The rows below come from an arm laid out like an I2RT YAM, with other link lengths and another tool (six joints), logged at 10 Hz.
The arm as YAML. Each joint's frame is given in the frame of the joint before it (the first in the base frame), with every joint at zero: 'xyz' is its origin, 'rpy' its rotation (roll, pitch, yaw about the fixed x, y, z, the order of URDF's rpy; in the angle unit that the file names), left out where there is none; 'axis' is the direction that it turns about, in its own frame. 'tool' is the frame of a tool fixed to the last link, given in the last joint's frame.
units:
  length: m
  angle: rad
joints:
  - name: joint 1
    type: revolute
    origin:
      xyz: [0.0, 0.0, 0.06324]
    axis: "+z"
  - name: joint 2
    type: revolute
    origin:
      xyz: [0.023, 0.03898, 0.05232]
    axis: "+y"
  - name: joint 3
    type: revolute
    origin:
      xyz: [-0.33, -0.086, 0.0]
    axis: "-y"
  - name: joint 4
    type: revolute
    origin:
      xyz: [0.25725, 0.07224, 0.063]
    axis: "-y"
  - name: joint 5
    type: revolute
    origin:
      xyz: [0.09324, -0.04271, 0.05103]
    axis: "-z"
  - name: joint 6
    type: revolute
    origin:
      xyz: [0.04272, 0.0, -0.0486]
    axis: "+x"
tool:
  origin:
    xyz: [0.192, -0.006, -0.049]
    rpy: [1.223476, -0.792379, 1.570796]
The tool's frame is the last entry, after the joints.
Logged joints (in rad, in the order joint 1, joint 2, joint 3, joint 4, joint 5, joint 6), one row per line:
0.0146 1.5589 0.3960 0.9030 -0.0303 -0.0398
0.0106 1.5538 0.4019 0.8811 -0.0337 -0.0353
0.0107 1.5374 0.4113 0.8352 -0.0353 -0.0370
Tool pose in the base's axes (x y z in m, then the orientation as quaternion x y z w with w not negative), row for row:
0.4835 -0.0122 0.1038 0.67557 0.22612 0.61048 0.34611
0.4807 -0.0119 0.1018 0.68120 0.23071 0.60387 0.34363
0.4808 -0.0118 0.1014 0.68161 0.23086 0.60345 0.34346
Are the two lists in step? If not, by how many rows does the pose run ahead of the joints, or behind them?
The pose runs 1 row ahead of the joints: the pose in row i belongs to the joints in row i + 1.
